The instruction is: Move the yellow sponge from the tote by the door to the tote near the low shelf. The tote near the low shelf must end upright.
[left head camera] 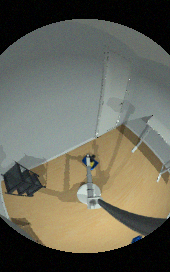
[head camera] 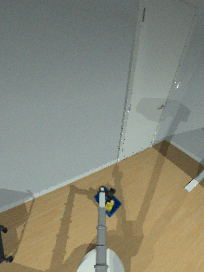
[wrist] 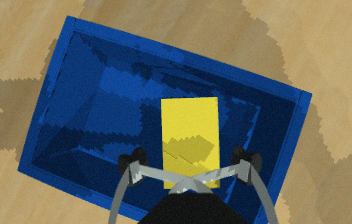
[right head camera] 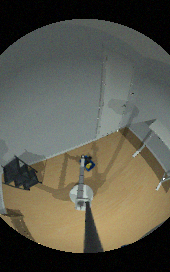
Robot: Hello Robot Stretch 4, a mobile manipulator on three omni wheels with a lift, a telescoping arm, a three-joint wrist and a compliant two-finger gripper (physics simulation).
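Frame: origin at the robot's base, x right, y ahead, z up, level; millimetres.
Seen in the pictures: gripper, between the fingertips: (left head camera: 90, 163) (head camera: 109, 204) (wrist: 188, 159) (right head camera: 87, 164).
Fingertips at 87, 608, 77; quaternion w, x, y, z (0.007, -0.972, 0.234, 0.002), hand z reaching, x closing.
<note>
Offsets run from my fingertips to a thing's top centre, as dx, dy, dz. "*": to the spot under its first point. Level surfaces: height alone.
The blue tote by the door {-18, +42, +16} (wrist: 170, 55) (head camera: 118, 204) (right head camera: 93, 163) stands upright on the floor. The yellow sponge {+8, +10, -45} (wrist: 190, 120) (head camera: 109, 205) (right head camera: 89, 165) lies inside it, right of the middle in the wrist view. My gripper (wrist: 188, 159) is open over the tote. Its two dark fingertips stand apart, one on each side of the sponge's near part, with a gap on both sides. How far above the sponge they are is hard to tell. Another blue thing (left head camera: 137, 239), perhaps the other tote, shows in part at the lower right edge of the left head view.
The door (head camera: 159, 65) and the wall are behind the tote. A dark shelf unit {* -1202, -513, +558} (left head camera: 15, 176) (right head camera: 15, 169) stands at the left. A white table {dz +846} (left head camera: 161, 124) (right head camera: 161, 133) stands at the right. A brown piece of furniture shows in part at the lower left of the left head view.
</note>
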